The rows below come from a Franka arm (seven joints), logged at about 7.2 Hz.
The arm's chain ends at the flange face. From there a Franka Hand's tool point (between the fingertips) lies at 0.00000 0.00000 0.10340 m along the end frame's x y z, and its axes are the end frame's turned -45 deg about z.
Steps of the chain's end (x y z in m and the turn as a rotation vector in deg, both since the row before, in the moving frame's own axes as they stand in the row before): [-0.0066, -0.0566, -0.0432, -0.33, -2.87, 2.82]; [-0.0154, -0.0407, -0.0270, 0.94, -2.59, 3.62]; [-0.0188, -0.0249, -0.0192, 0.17, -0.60, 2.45]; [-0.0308, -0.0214, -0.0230, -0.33, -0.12, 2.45]
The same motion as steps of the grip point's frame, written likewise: [0.0314, -0.0480, -0.0433, 1.80, -2.26, 2.82]; [0.0159, -0.0442, -0.0271, 2.50, -1.17, 3.62]; [0.0038, -0.0319, -0.0192, 0.54, -0.30, 2.45]; [-0.0072, -0.0367, -0.0230, -0.15, -0.32, 2.45]
